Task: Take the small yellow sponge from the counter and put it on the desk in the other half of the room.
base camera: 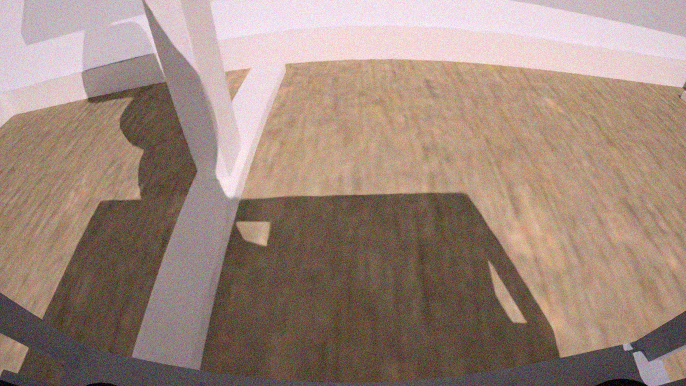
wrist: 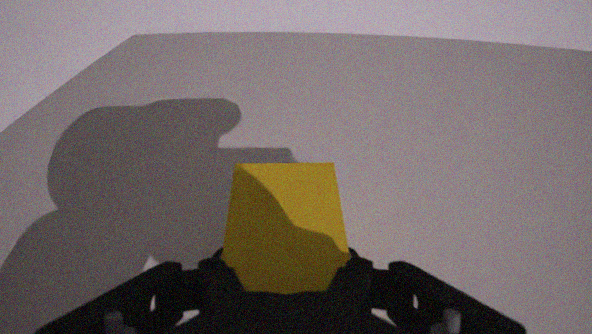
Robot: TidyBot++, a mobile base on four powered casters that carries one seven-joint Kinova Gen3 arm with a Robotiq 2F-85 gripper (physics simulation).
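Frame: origin at the arm's base, x right, y ahead, z up, level; metres.
Seen in the pictures: gripper, between the fingertips: [wrist: 286, 254].
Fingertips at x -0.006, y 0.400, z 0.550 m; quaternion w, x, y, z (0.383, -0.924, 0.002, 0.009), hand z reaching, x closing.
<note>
A point is followed by its place in that frame.
The yellow sponge [wrist: 287, 215] {x -0.005, y 0.403, z 0.591 m} is held between the two black fingers of my gripper [wrist: 286, 254] {x -0.006, y 0.400, z 0.550 m} in the wrist view, at the bottom centre, partly in shadow. It is over the pale grey desk top [wrist: 450, 150] {x 0.159, y 0.510, z 0.544 m}; the height of the sponge above it is hard to judge. The far edge of the desk top runs across the upper part of the wrist view. In the base camera view a white desk leg [base camera: 192, 95] {x -0.202, y 0.466, z -0.234 m} stands on a long foot bar [base camera: 175, 300] at the left. My gripper does not show in the base camera view.
The foot bar lies on the wooden floor [base camera: 400, 125] {x 0.073, y 0.616, z -0.406 m}, running from the front of my base toward the back wall [base camera: 425, 42] {x 0.168, y 0.902, z -0.357 m}. The base's dark frame [base camera: 350, 377] crosses the bottom of the base camera view. The arm's shadow falls on the desk top, left of the sponge.
</note>
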